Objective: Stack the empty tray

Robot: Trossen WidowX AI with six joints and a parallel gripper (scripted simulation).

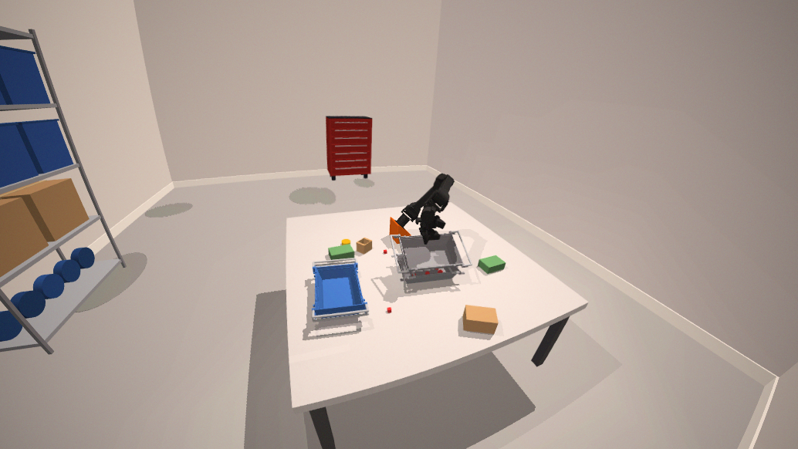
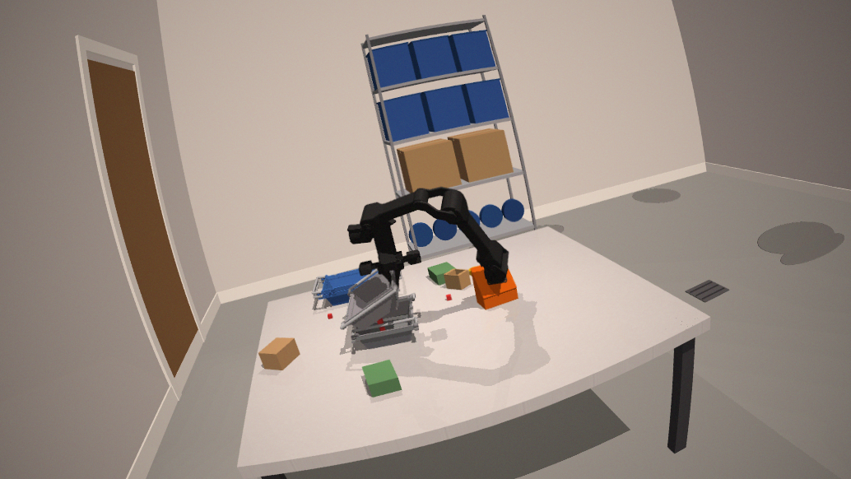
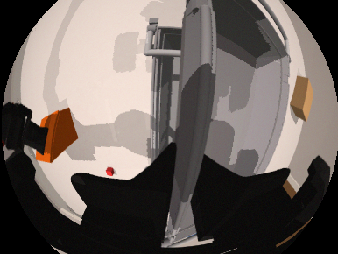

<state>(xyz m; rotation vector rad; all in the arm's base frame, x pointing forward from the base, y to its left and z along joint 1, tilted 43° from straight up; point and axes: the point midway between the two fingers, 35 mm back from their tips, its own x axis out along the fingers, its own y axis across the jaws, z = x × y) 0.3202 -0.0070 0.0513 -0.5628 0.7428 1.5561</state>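
Now: gripper tip 8 cm short of the grey plastic tray and 1 cm to the left of it. Also, from my gripper tip: red cube (26 cm ahead, 25 cm to the right, 13 cm below).
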